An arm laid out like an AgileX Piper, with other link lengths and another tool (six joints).
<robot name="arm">
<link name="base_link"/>
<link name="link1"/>
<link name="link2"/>
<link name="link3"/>
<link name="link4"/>
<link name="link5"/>
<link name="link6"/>
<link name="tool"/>
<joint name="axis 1" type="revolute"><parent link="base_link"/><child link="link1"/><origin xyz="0.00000 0.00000 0.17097"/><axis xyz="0 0 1"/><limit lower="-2.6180" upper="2.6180"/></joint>
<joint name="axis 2" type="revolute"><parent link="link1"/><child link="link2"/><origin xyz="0.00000 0.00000 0.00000"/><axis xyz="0 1 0"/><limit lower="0.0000" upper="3.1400"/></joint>
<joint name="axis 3" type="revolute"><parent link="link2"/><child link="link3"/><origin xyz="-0.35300 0.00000 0.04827"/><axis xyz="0 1 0"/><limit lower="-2.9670" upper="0.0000"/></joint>
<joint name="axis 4" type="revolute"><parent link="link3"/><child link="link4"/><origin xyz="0.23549 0.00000 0.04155"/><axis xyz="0.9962 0 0.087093"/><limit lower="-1.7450" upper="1.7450"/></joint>
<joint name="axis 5" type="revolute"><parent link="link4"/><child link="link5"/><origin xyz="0.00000 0.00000 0.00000"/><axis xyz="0 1 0"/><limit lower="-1.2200" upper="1.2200"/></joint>
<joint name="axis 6" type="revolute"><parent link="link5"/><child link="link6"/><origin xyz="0.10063 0.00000 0.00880"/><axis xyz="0.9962 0 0.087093"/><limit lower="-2.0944" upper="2.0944"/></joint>
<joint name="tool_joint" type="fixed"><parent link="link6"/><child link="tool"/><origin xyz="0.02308 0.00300 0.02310" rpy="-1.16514 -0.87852 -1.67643"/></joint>
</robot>
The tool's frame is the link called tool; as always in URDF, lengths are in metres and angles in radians.
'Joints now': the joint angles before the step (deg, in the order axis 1, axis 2, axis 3, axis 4, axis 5, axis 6). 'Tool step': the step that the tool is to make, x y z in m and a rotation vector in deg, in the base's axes. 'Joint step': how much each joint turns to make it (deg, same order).
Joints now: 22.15 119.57 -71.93 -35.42 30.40 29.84
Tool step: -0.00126 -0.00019 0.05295 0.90 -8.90 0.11
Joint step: 0.67 -5.85 0.01 -7.39 -0.82 6.66
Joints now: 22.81 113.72 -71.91 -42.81 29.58 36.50
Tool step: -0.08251 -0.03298 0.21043 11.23 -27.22 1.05
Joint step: 0.00 -27.30 -0.12 -2.01 -2.07 1.61
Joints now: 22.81 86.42 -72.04 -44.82 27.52 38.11
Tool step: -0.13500 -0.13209 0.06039 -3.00 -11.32 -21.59
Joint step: -13.25 -24.94 11.10 -9.90 9.06 5.00
